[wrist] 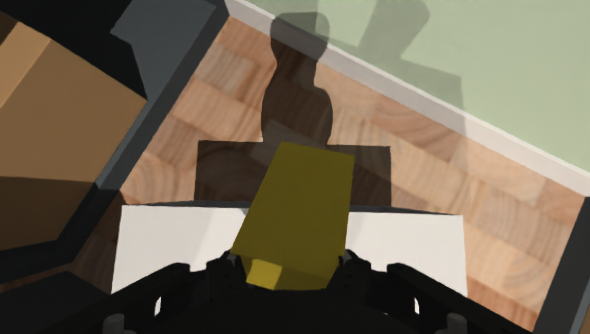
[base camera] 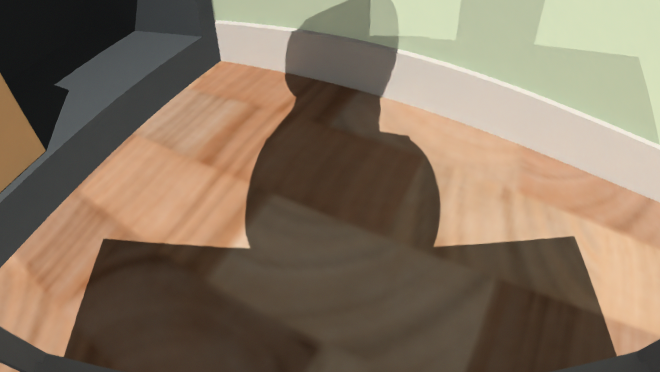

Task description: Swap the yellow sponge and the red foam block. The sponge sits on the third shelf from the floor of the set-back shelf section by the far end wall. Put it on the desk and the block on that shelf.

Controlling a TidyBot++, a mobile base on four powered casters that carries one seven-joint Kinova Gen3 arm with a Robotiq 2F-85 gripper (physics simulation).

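Frame: origin at the arm's base, x ahead, y left, z up, level; centimetres.
Seen in the pictures: gripper, fingertip midpoint: (wrist: pixel 289 256).
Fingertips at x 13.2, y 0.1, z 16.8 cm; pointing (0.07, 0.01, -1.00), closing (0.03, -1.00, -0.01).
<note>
Offsets run from my fingertips to a thing's top centre. "spot": to the spot under its first point.
The yellow sponge @[dx +2.9, dy -0.8, dz +4.1 cm] (wrist: pixel 300 205) is held upright-looking in the wrist view, between the two black fingers of my gripper (wrist: pixel 289 256). My gripper is shut on it, and the sponge is above my white base top (wrist: pixel 170 235), reaching over its front edge. The sponge is mostly in shadow, with a small bright patch at its near end. The gripper does not show in the base camera view. The red foam block and the desk cannot be made out in either view.
A dark grey shelf unit @[spot: dx +40.5, dy +35.2, dz -51.8 cm] (base camera: pixel 117 117) (wrist: pixel 165 95) stands at the left, with a tan box @[spot: dx +27.5, dy +44.1, dz -43.6 cm] (base camera: pixel 15 135) (wrist: pixel 70 110) in it. A green wall (base camera: pixel 590 90) (wrist: pixel 525 75) with a white baseboard runs ahead and right. Another dark panel (wrist: pixel 565 265) stands at the right edge. My shadow lies on the wooden floor.
</note>
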